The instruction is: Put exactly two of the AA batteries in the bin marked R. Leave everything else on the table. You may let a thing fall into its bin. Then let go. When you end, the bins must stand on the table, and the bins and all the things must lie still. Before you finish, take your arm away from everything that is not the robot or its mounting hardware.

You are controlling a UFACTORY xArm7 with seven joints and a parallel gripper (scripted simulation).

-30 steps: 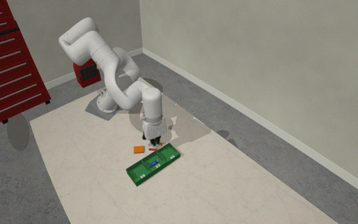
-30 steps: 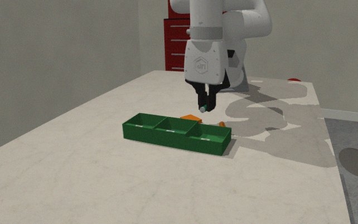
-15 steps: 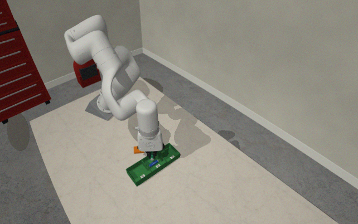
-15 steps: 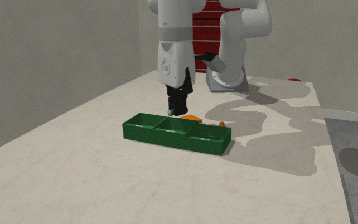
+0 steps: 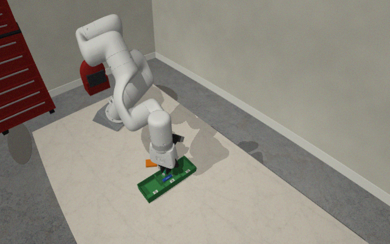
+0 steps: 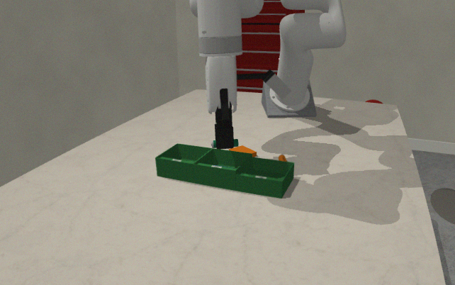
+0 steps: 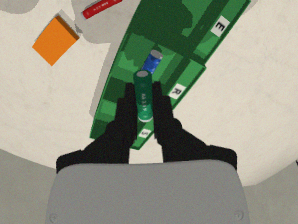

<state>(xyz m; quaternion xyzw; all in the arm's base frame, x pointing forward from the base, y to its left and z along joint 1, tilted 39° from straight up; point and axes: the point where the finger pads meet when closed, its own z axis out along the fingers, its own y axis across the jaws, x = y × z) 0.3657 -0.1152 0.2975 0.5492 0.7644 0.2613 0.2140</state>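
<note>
The green AA battery is 20 mm below my hand. The rest, counted from my hand: red battery (60 mm behind, 50 mm to the left, 80 mm below); green three-part bin tray (10 mm ahead, 60 mm below); blue battery (10 mm ahead, 70 mm below).
</note>
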